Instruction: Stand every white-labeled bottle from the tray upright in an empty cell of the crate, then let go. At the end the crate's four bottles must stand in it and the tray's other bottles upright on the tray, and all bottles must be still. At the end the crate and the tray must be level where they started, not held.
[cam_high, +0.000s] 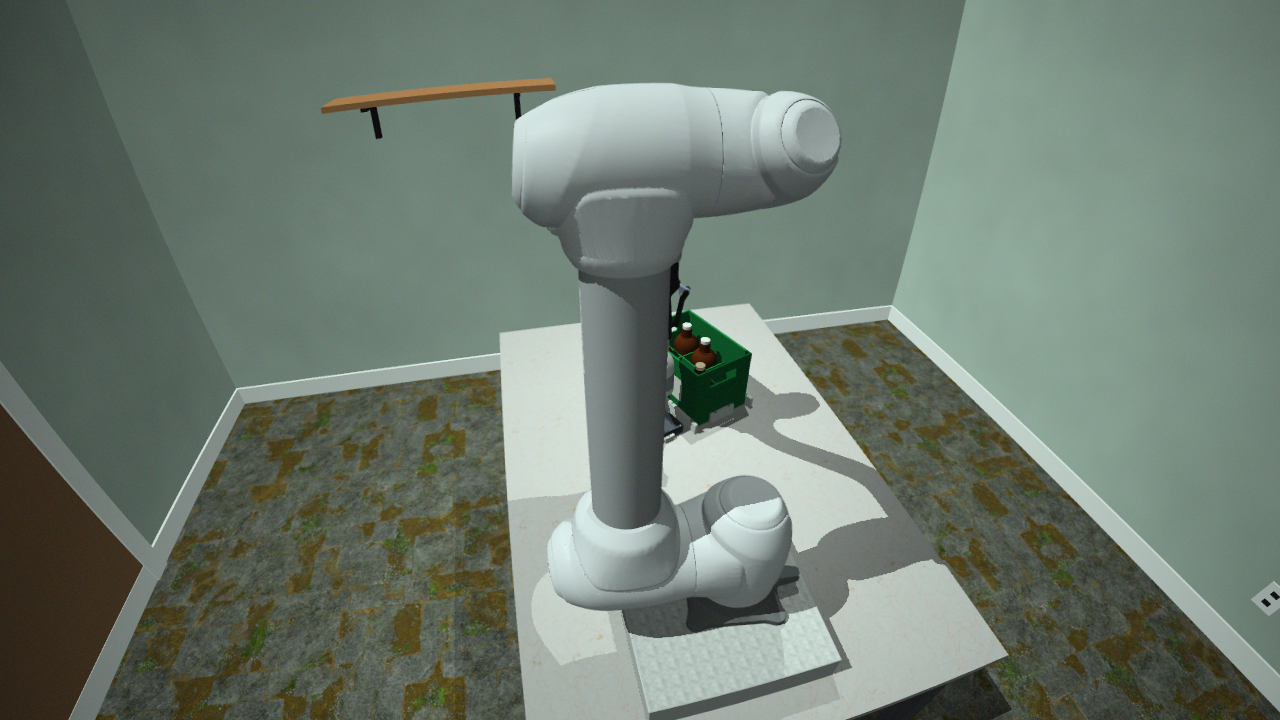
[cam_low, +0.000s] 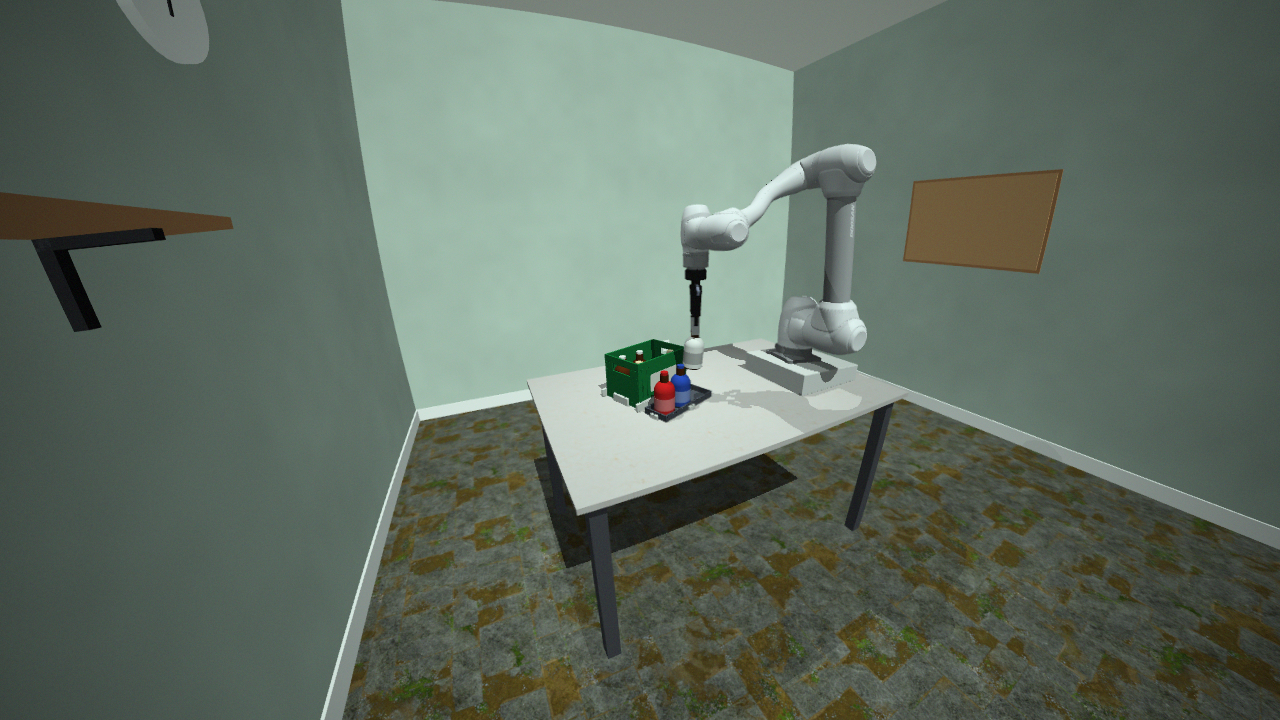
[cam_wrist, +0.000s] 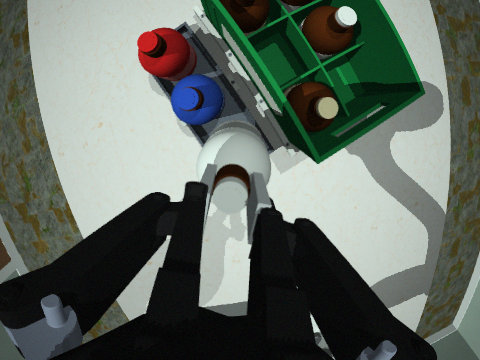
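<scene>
The white-labeled bottle is 9 cm below my hand. From my hand the other things lie so: blue bottle (7 cm ahead, 5 cm to the left, 21 cm below); then red bottle (15 cm ahead, 9 cm to the left, 21 cm below); then green crate (16 cm ahead, 11 cm to the right, 21 cm below).
</scene>
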